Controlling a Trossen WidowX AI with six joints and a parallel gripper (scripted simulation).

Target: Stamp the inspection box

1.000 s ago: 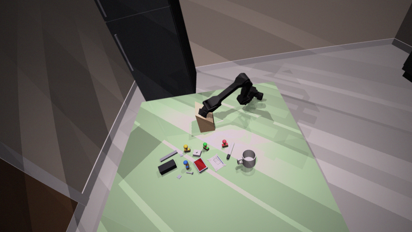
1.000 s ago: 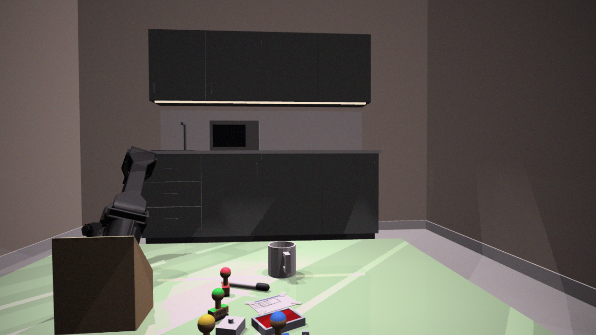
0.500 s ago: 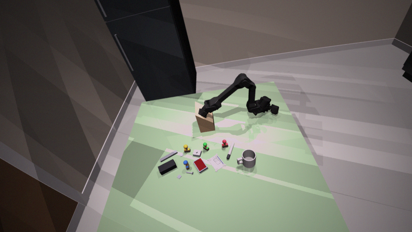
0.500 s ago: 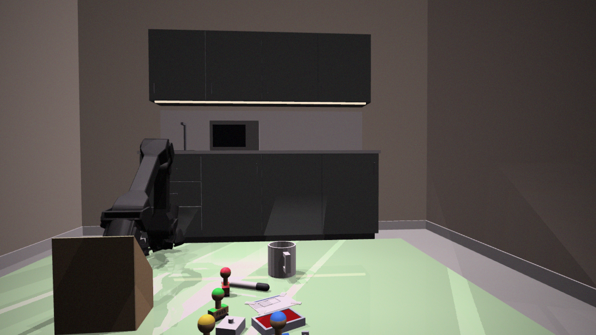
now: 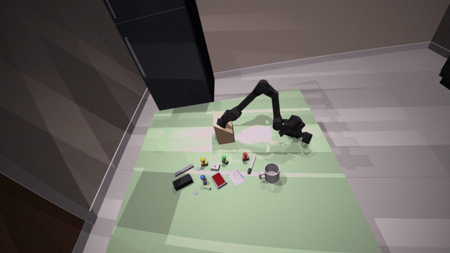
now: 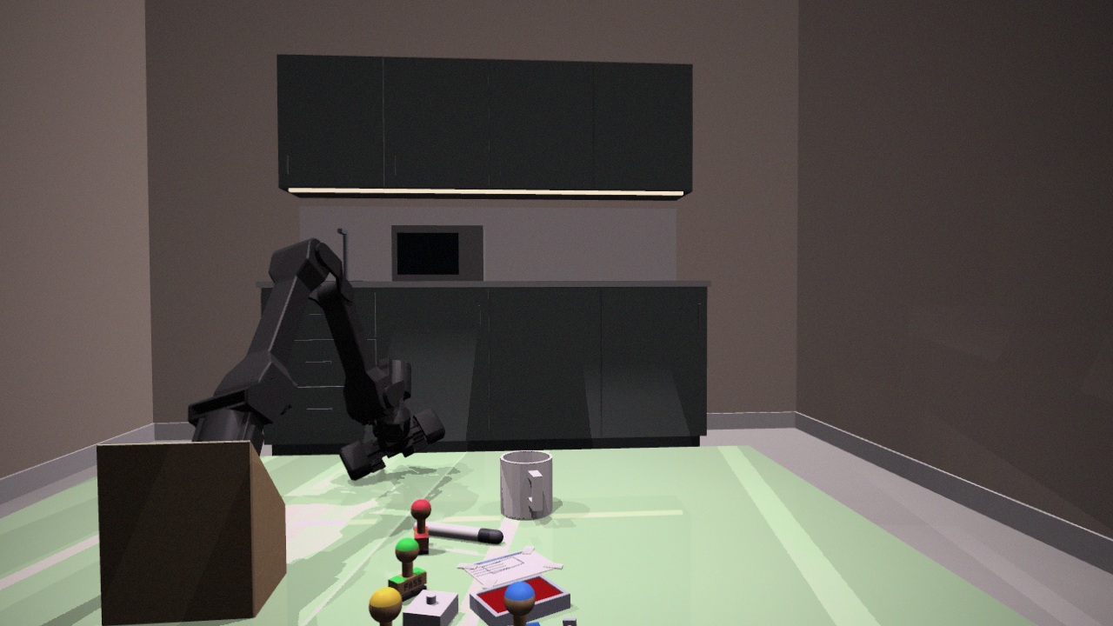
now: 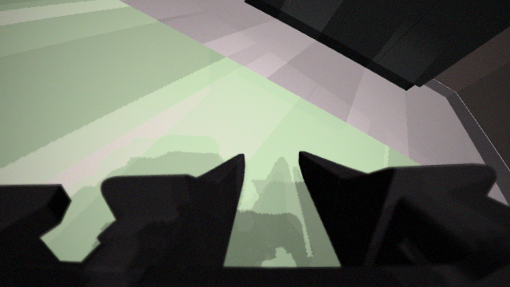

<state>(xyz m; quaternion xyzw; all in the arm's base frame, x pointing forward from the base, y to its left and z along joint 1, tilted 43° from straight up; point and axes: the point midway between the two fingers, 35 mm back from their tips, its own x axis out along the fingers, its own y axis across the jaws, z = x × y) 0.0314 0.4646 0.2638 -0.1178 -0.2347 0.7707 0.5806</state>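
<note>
The green-knobbed PASS stamp lies 53 cm to the right of my gripper tip, 17 cm ahead of it and 1 cm above it. The rest, counted from my gripper tip: mug 28 cm ahead, 27 cm to the right, 2 cm above; then marker 37 cm to the right, 21 cm ahead; then red-knobbed stamp 40 cm to the right, 15 cm ahead, 1 cm above.
</note>
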